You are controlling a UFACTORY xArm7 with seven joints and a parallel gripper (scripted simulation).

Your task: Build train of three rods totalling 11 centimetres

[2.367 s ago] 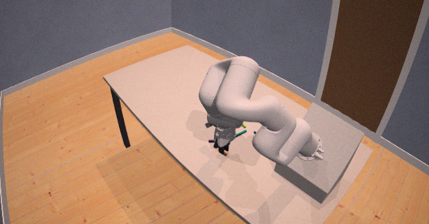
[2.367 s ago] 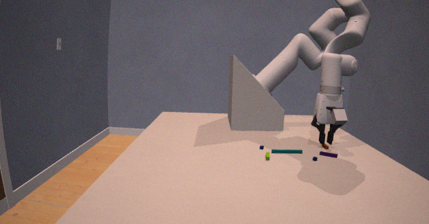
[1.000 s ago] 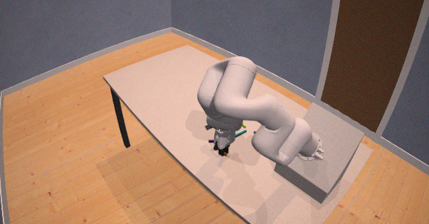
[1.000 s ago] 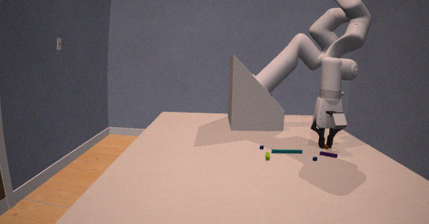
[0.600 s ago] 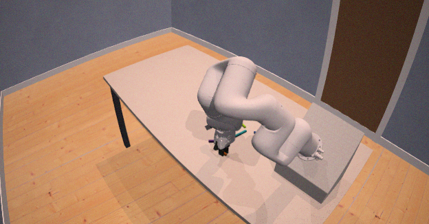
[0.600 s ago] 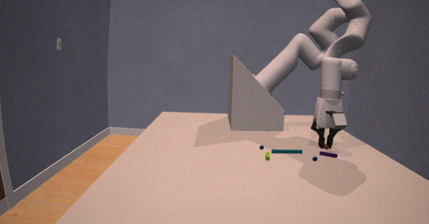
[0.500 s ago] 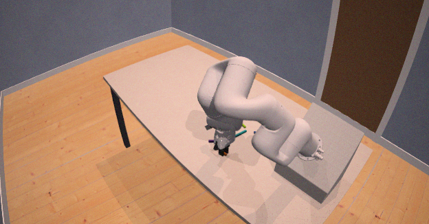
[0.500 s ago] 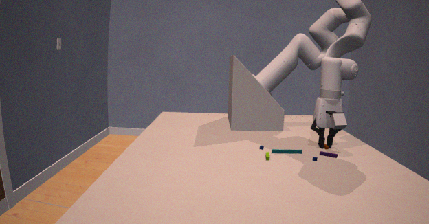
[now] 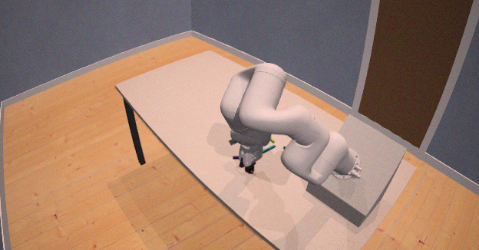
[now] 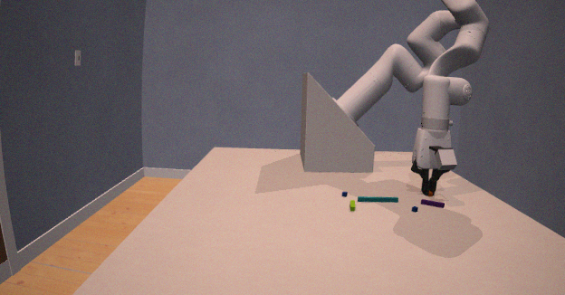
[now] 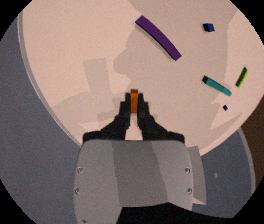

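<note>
My gripper is now 9 cm short of the lime rod, 22 cm to the left of it and 2 cm above it. From my hand the other things lie so: turquoise rod (5 cm ahead, 15 cm to the right, 2 cm below); orange rod (2 cm below); purple rod (9 cm ahead, 2 cm to the right, 2 cm below).
</note>
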